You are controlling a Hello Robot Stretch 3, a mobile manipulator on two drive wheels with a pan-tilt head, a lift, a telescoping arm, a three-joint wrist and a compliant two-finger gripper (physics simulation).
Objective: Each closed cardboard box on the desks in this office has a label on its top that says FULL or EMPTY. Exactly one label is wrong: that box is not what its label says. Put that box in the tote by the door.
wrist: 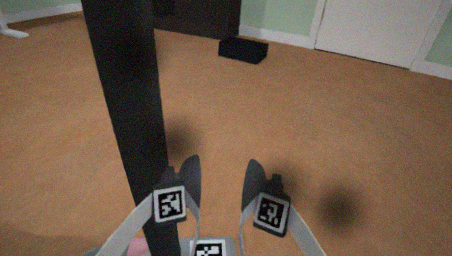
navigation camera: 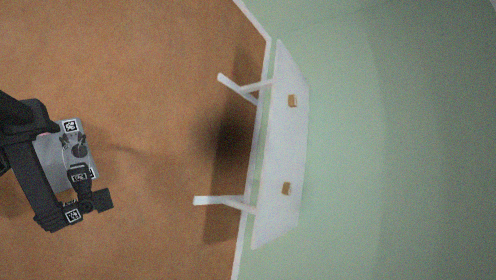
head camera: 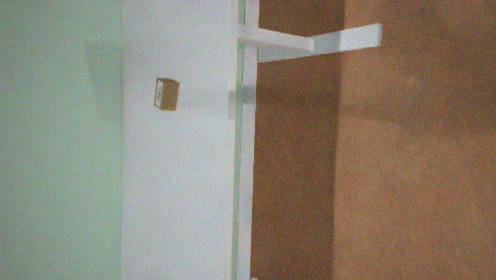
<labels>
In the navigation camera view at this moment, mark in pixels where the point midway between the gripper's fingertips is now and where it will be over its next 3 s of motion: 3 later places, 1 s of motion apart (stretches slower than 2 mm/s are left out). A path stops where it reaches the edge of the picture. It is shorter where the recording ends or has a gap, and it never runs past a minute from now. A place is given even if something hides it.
My gripper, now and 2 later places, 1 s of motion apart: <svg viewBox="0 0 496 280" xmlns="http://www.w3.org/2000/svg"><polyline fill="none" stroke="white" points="72,132 138,138 164,246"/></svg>
</labels>
